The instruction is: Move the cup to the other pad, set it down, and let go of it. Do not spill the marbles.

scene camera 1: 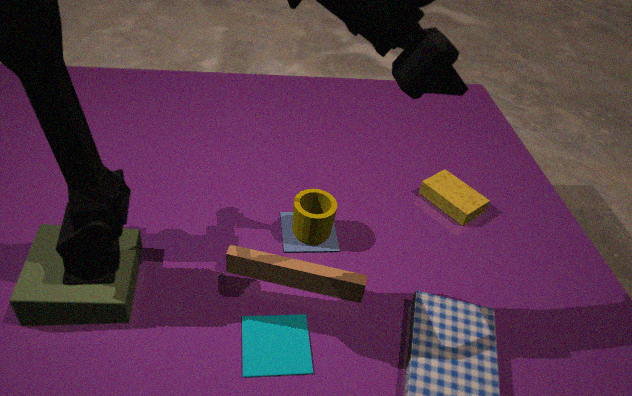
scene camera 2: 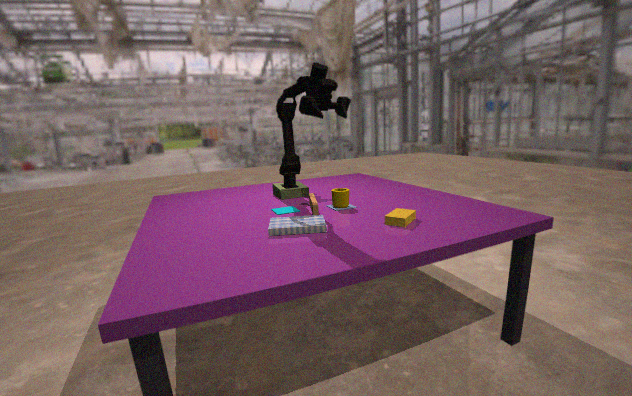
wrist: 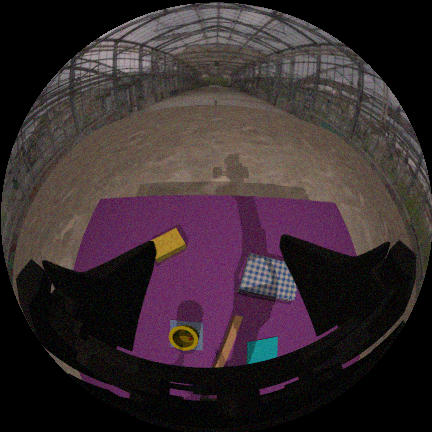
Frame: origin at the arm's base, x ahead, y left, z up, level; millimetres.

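Seen in the pictures: gripper, fingertip midpoint: [scene camera 1: 449,72] [scene camera 2: 334,117] [wrist: 218,245]; arm's base at its link origin: [scene camera 1: 91,265] [scene camera 2: 289,186].
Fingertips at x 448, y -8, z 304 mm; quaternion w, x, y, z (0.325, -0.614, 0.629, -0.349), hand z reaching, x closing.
Pixels of each thing's top centre, then the offset from my fingertips to it.
- yellow cup at its top centre: [scene camera 1: 315,202] [wrist: 182,338] [scene camera 2: 340,189] dx -113, dy +84, dz -280 mm
- blue-grey pad at its top centre: [scene camera 1: 309,230] [wrist: 185,335] [scene camera 2: 341,206] dx -115, dy +88, dz -349 mm
- teal pad at its top centre: [scene camera 1: 276,343] [wrist: 262,351] [scene camera 2: 285,209] dx -204, dy -121, dz -349 mm
- yellow sponge-like block at its top centre: [scene camera 1: 455,190] [wrist: 165,242] [scene camera 2: 400,212] dx +175, dy +139, dz -322 mm
- blue-white checkered block at its top centre: [scene camera 1: 455,350] [wrist: 272,276] [scene camera 2: 297,221] dx +36, dy -178, dz -327 mm
The yellow cup [scene camera 1: 313,230] [scene camera 2: 340,199] [wrist: 184,348] stands upright on the blue-grey pad [scene camera 1: 290,245] [wrist: 198,327]. In the wrist view small reddish and dark shapes show inside the cup; how many marbles there are cannot be told. The teal pad [scene camera 1: 276,347] [scene camera 2: 285,210] [wrist: 262,350] lies flat and bare on the table, on the other side of a wooden bar. My gripper [scene camera 2: 333,115] [wrist: 218,245] is open and empty, high above the table and well apart from the cup. In scene camera 1 part of it shows at the top right.
The wooden bar [scene camera 1: 295,274] [scene camera 2: 314,204] [wrist: 229,342] lies between the two pads. A yellow sponge-like block [scene camera 1: 454,195] [scene camera 2: 400,217] [wrist: 170,244] and a blue-white checkered block [scene camera 1: 452,350] [scene camera 2: 297,225] [wrist: 267,277] lie farther out. The arm stands on a green base [scene camera 1: 37,280] [scene camera 2: 291,192].
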